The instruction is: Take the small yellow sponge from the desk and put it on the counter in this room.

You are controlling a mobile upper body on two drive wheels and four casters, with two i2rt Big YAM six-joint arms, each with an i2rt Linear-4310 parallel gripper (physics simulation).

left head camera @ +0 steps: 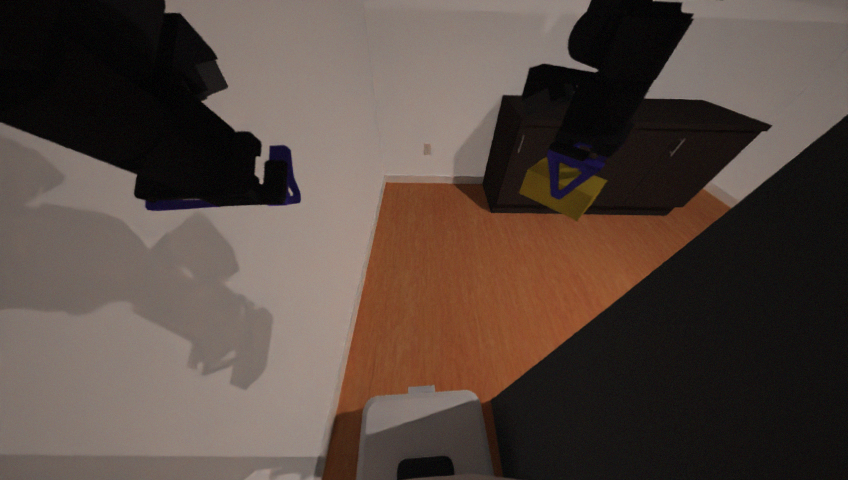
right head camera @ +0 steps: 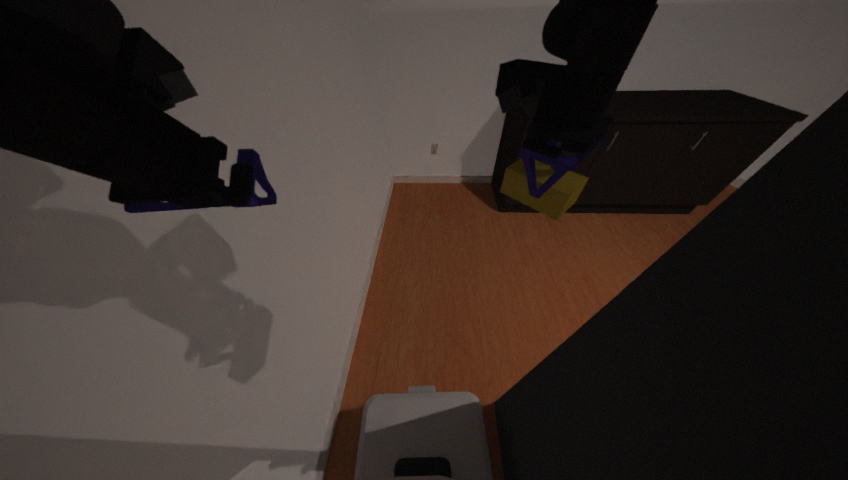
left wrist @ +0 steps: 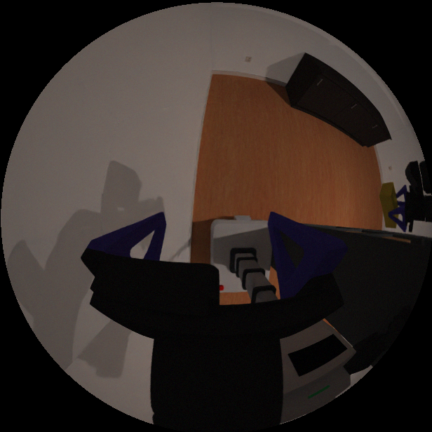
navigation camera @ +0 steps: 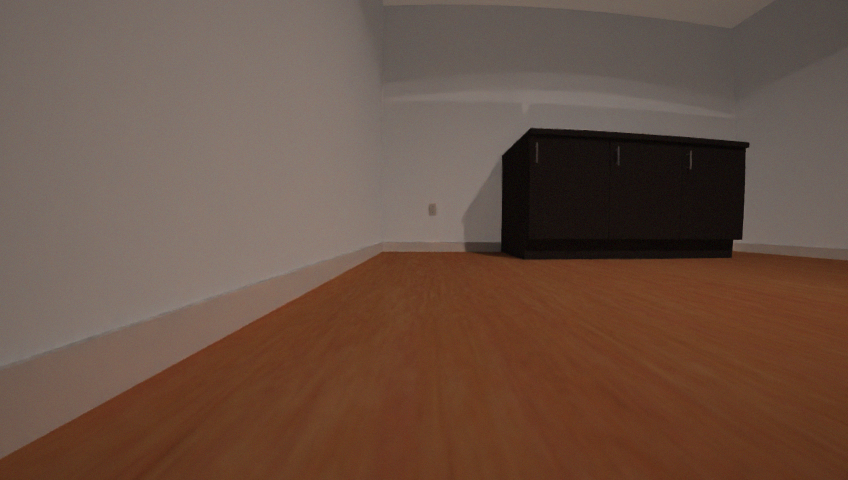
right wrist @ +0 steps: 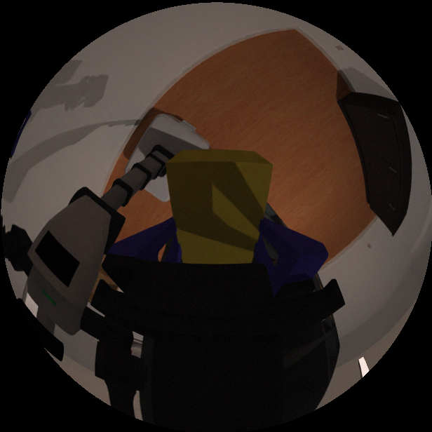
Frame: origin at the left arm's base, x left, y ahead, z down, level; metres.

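Seen in the pictures: left gripper, fingertip midpoint: (left head camera: 263,199) (right head camera: 241,201); right gripper, fingertip midpoint: (left head camera: 563,189) (right head camera: 543,188).
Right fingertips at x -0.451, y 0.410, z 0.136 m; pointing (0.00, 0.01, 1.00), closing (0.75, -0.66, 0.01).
Pixels of each thing's top centre, then the offset from my right fingertips to it. "spot": a spot on its surface instead. Level surfaces: height alone.
- small yellow sponge, middle of its top: (right head camera: 546,172) (left head camera: 566,174) dx +0.004, dy +0.004, dz -0.025 m
- large dark panel, surface spot: (right head camera: 714,356) (left head camera: 728,348) spot: dx -0.140, dy -0.228, dz +0.082 m
- Orange wood floor, its level: dz +1.274 m
The small yellow sponge (left head camera: 578,208) (right head camera: 558,205) (left wrist: 387,200) (right wrist: 215,195) is between the fingers of my right gripper (left head camera: 565,178) (right head camera: 541,175) (right wrist: 217,217), which is shut on it and holds it in the air. My left gripper (left wrist: 216,217) is wide open and empty, close to the pale wall. The dark brown counter (left head camera: 642,178) (right head camera: 660,166) (left wrist: 335,102) (right wrist: 381,155) (navigation camera: 636,190) stands against the far wall, right of the corner. It is across the floor, apart from the sponge. I cannot make out the desk in these views.
A large dark panel (left head camera: 714,356) (right head camera: 714,356) (left wrist: 380,280) rises close at the right of both head camera views. A long pale wall (left head camera: 238,356) (navigation camera: 208,148) runs along the left. Orange wood floor (left head camera: 464,285) (navigation camera: 476,356) stretches between me and the counter.
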